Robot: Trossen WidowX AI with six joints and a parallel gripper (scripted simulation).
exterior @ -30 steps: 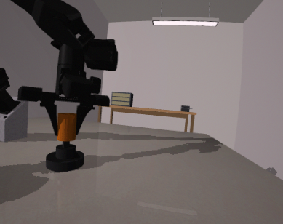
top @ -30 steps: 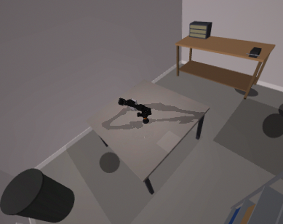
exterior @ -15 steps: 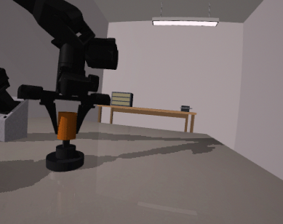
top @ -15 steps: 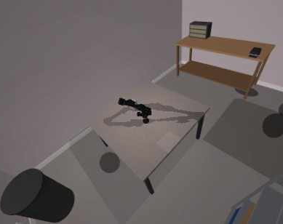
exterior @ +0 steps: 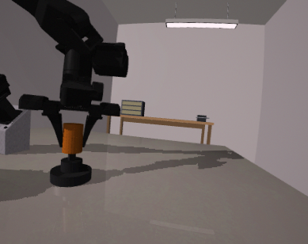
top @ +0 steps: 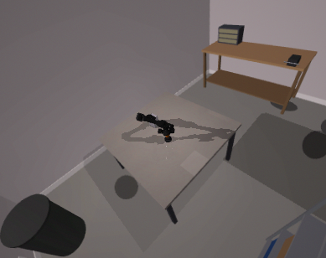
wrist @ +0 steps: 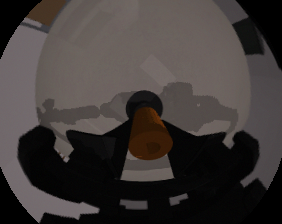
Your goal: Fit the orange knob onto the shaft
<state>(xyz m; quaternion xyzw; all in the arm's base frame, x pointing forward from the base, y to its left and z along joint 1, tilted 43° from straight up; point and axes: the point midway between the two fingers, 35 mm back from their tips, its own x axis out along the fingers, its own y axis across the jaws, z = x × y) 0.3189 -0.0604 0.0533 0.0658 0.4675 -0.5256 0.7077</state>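
My gripper tip is now 2 cm below the orange knob. The rest, counted from my gripper tip: dark shaft: 4 cm below.
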